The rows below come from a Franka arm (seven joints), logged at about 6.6 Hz.
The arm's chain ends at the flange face. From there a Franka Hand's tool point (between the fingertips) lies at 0.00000 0.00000 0.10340 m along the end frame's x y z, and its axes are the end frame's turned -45 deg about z.
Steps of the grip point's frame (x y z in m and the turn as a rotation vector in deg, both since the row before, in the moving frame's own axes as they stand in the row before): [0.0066 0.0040 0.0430 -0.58 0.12 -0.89]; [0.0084 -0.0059 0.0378 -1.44 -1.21 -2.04]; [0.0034 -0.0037 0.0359 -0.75 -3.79 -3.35]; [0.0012 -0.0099 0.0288 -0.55 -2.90 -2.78]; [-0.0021 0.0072 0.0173 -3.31 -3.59 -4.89]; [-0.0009 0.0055 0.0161 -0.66 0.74 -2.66]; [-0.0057 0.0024 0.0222 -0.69 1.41 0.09]
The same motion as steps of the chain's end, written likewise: [0.0066 -0.0024 0.0430 -0.33 0.49 -0.89]; [0.0014 -0.0135 0.0379 -1.87 0.16 -2.04]; [0.0035 -0.0109 0.0361 -3.21 -2.15 -3.35]; [-0.0033 -0.0123 0.0289 -2.44 -1.66 -2.78]; [0.0036 -0.0022 0.0177 -4.88 -0.20 -4.89]; [0.0015 0.0047 0.0161 0.06 0.99 -2.66]; [-0.0050 0.0066 0.0222 0.51 1.48 0.09]
